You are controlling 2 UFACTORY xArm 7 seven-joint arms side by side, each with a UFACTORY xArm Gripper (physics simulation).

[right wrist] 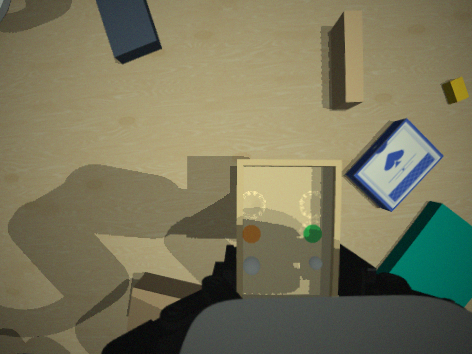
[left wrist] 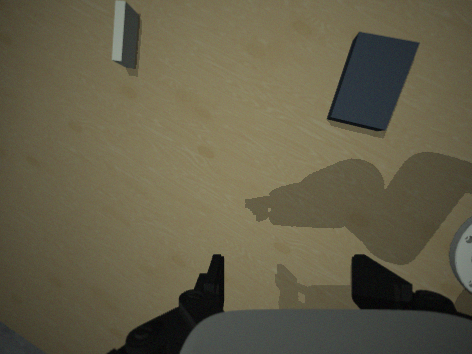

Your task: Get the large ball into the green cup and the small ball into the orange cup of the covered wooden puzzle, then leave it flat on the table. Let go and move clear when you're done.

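Places are measured from the left arm's base along level axes (x ahead, y left, z up), in millimetres.
Where they show: left gripper, fingertip midpoint: point(left wrist: 287, 276); right gripper, fingertip midpoint: point(right wrist: 282, 264).
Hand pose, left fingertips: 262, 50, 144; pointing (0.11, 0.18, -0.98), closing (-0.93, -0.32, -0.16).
After its pixels a point has its place, as x, y, z.
The covered wooden puzzle point(right wrist: 338, 200) @[379, -387, 143] is a pale open-looking box in the right wrist view, apparently held above the table, with its shadow offset to the left. The orange cup point(right wrist: 251, 234) @[318, -396, 142] is at its left side and the green cup point(right wrist: 312, 233) @[358, -405, 141] at its right. The large grey ball point(right wrist: 251, 265) @[313, -419, 138] lies below the orange cup in the view, outside it. The small grey ball point(right wrist: 315, 263) @[357, -431, 134] lies below the green cup, outside it. My right gripper point(right wrist: 282, 264) @[335, -427, 132] is shut on the puzzle's two long sides. My left gripper point(left wrist: 287, 276) @[262, 50, 144] is open and empty, away from the puzzle.
A dark blue block point(left wrist: 374, 82) @[222, -127, 18] point(right wrist: 131, 27) @[229, -144, 18] and a whitish upright block point(left wrist: 125, 35) @[521, -99, 21] stand on the table. Near the puzzle are a card box point(right wrist: 395, 162) @[513, -396, 22], a teal block point(right wrist: 435, 255) @[550, -536, 18], a tan block point(right wrist: 353, 57) @[480, -261, 35], a yellow cube point(right wrist: 459, 90) @[627, -326, 11] and a brown block point(right wrist: 160, 295) @[178, -490, 36].
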